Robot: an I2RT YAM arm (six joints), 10 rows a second.
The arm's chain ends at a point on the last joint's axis. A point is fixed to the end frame.
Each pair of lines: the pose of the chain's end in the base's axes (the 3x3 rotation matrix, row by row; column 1 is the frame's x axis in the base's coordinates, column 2 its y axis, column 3 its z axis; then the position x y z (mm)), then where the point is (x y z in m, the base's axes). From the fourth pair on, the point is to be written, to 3 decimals.
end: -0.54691 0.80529 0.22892; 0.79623 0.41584 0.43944; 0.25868 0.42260 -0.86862; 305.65 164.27 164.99
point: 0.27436 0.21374 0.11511
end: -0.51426 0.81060 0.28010; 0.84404 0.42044 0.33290; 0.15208 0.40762 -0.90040; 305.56 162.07 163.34
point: 0.27852 0.20734 0.10736
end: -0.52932 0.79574 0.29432; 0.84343 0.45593 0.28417; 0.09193 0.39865 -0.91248; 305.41 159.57 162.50
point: 0.27892 0.20108 0.10343
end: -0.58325 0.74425 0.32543; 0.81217 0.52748 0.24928; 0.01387 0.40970 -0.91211; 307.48 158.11 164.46
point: 0.282 0.194 0.102
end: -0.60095 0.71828 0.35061; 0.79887 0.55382 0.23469; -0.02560 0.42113 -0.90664; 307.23 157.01 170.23
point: 0.283 0.191 0.106
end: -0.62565 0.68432 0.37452; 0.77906 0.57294 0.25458; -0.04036 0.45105 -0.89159; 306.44 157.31 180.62
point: 0.283 0.191 0.116
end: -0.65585 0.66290 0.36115; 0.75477 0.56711 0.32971; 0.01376 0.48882 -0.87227; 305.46 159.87 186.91
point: 0.281 0.197 0.124
